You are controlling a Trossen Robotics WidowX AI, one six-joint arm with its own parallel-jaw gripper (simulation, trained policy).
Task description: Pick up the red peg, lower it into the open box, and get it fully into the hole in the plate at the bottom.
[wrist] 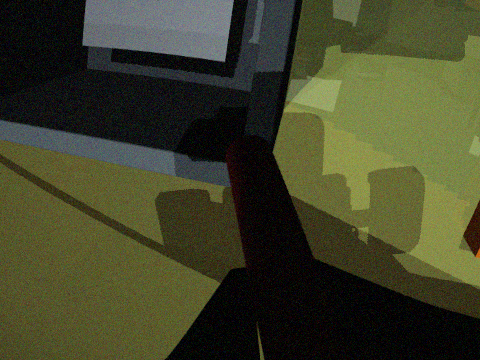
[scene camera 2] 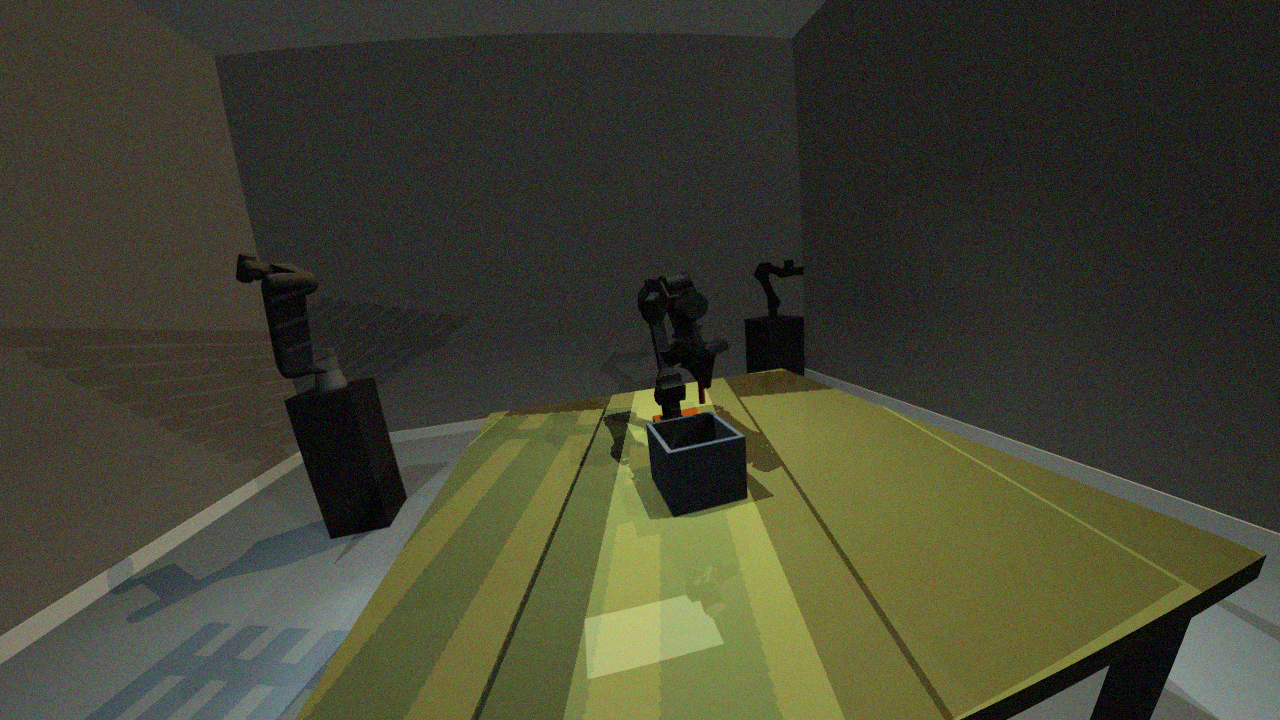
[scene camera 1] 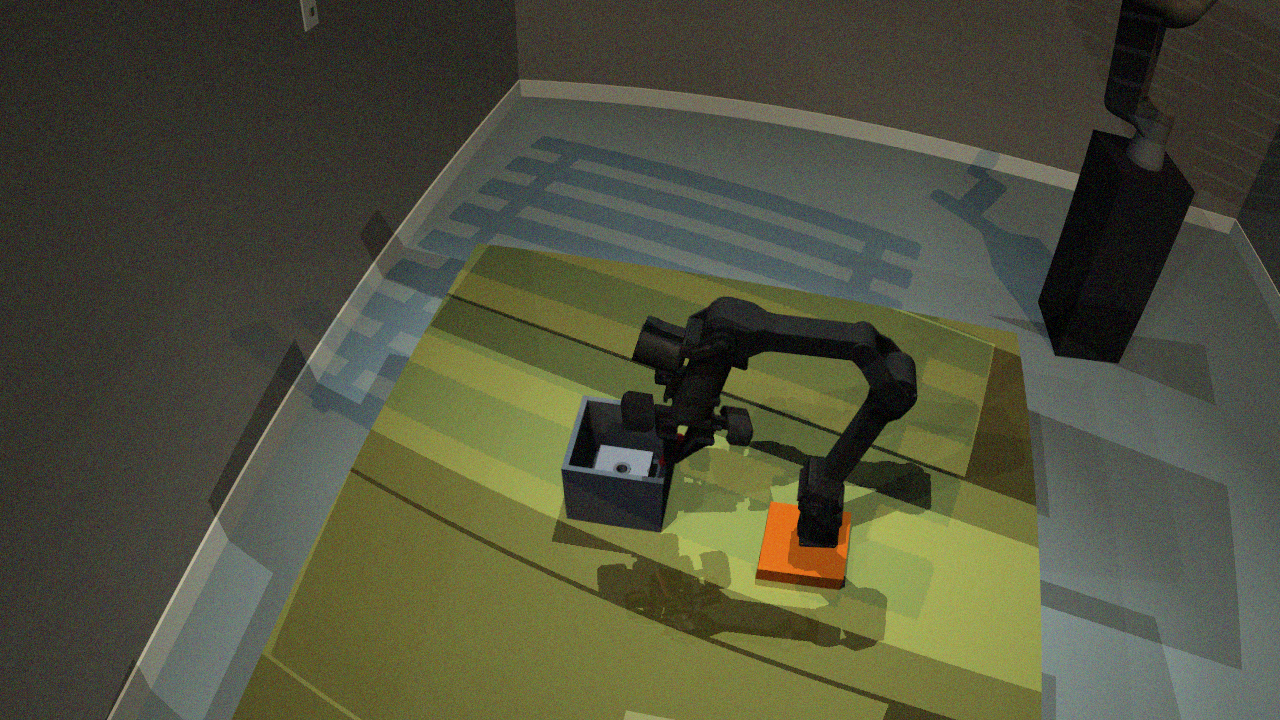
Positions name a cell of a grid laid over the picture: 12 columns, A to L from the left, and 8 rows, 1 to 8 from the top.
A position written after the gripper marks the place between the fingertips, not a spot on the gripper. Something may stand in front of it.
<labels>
gripper: wrist G7; scene camera 2 G5; scene camera 1 G6
</labels>
